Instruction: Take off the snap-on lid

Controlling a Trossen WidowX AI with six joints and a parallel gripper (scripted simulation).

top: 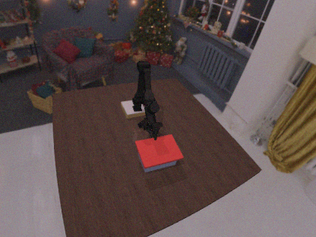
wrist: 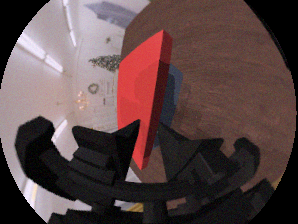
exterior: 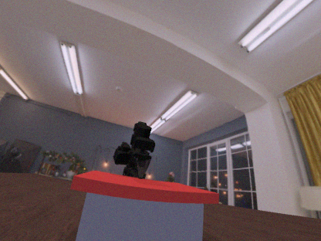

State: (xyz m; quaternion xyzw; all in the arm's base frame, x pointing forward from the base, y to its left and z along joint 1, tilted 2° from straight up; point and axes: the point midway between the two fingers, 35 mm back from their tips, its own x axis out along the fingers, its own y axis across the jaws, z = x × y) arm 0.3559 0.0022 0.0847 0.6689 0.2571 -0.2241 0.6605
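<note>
My gripper tip is now 80 mm short of the red lid. From my gripper tip the other things lie so: blue storage box: 80 mm ahead, 50 mm below.
</note>
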